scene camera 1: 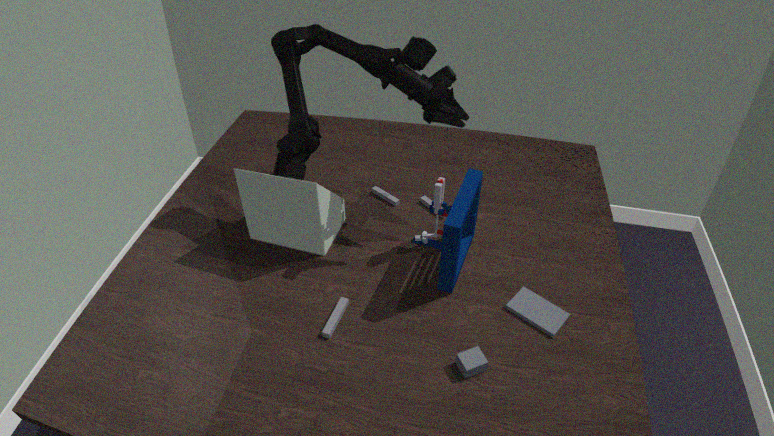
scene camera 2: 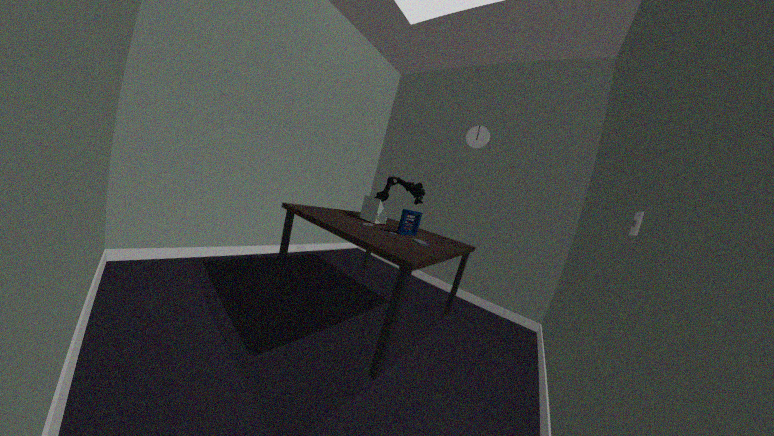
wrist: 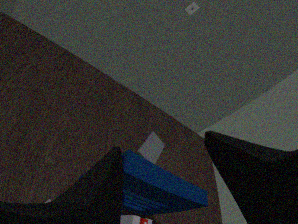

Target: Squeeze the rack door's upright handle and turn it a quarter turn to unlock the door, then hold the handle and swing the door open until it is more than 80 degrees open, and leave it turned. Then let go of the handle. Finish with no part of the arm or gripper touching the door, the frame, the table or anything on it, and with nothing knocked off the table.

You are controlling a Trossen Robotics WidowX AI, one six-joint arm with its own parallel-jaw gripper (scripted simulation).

Labels:
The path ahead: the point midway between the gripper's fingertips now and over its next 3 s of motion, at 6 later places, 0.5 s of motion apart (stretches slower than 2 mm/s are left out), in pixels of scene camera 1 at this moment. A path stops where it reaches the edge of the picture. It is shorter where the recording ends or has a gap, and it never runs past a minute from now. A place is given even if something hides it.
My gripper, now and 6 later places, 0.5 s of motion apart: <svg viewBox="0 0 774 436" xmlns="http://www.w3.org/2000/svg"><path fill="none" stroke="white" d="M466 122L460 150L449 168L440 174L440 176L440 184L439 192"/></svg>

